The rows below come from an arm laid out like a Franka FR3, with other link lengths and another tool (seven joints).
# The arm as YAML. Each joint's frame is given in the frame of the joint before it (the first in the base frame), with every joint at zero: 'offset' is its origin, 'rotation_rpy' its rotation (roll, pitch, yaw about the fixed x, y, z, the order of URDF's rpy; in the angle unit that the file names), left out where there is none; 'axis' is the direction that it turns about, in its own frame. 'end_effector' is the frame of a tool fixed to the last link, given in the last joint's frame.
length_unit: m
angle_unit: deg
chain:
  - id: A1
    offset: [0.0, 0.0, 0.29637]
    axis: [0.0, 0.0, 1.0]
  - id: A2
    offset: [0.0, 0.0, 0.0]
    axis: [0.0, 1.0, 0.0]
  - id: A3
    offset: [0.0, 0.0, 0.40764]
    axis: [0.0, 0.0, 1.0]
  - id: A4
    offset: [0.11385, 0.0, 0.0]
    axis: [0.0, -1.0, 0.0]
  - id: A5
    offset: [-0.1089, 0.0, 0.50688]
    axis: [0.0, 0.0, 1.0]
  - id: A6
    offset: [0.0, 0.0, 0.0]
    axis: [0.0, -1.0, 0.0]
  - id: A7
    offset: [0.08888, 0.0, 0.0]
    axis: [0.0, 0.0, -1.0]
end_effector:
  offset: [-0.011, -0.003, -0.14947]
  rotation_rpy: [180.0, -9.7, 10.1]
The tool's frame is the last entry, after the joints.
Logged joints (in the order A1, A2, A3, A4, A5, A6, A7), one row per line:
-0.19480, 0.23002, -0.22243, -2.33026, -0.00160, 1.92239, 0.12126
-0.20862, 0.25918, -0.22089, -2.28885, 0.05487, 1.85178, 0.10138
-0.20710, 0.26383, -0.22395, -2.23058, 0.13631, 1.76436, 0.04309
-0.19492, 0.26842, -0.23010, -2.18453, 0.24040, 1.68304, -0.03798
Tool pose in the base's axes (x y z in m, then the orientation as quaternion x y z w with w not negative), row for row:
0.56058, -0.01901, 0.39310, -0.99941, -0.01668, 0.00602, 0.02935
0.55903, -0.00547, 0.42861, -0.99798, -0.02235, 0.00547, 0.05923
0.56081, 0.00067, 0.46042, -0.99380, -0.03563, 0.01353, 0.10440
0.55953, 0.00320, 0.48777, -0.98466, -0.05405, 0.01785, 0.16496
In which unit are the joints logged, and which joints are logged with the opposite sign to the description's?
The joints are logged in radians. Opposite sign: A1, A2.
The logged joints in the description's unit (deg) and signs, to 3 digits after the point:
11.161, -13.179, -12.744, -133.514, -0.092, 110.145, 6.948
11.953, -14.850, -12.656, -131.141, 3.144, 106.099, 5.809
11.866, -15.116, -12.831, -127.803, 7.810, 101.090, 2.469
11.168, -15.379, -13.184, -125.164, 13.774, 96.431, -2.176

